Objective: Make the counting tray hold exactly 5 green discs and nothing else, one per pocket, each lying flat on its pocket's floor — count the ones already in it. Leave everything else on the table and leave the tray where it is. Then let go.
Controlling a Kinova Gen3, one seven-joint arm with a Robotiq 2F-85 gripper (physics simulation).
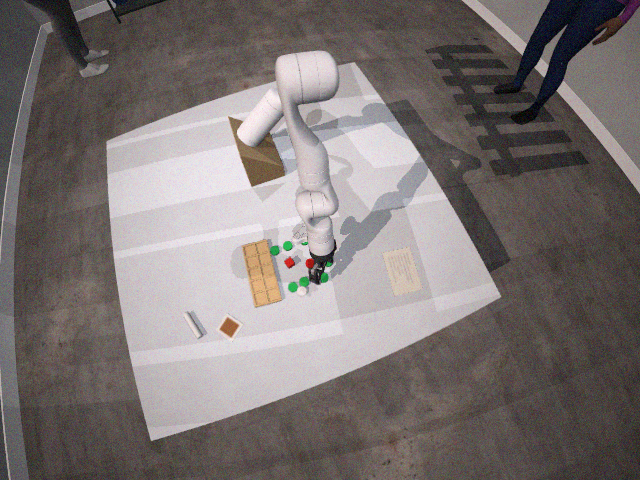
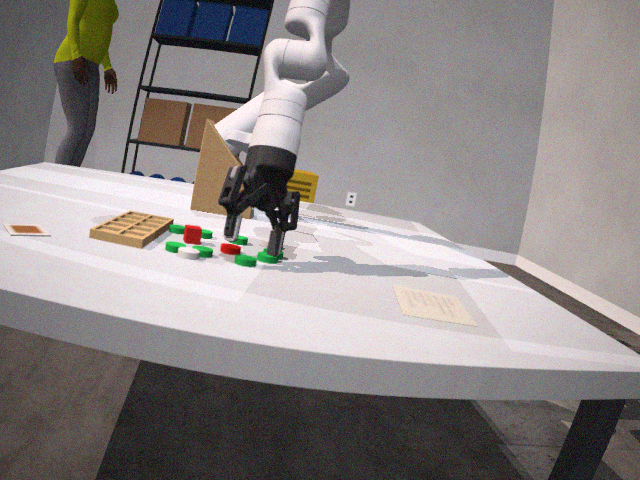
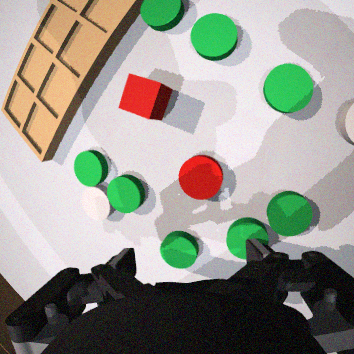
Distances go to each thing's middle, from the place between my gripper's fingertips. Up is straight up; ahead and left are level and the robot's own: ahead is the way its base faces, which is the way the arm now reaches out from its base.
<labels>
My hand is 50 mm past the red disc (image 3: 200,176), 40 mm to the left of it and 20 mm above it. Also, from my hand: red cube (image 3: 142,96) (110 mm to the right, 60 mm behind, 10 mm below); then wooden counting tray (image 2: 135,229) (210 mm to the right, 50 mm behind, 10 mm below).
</labels>
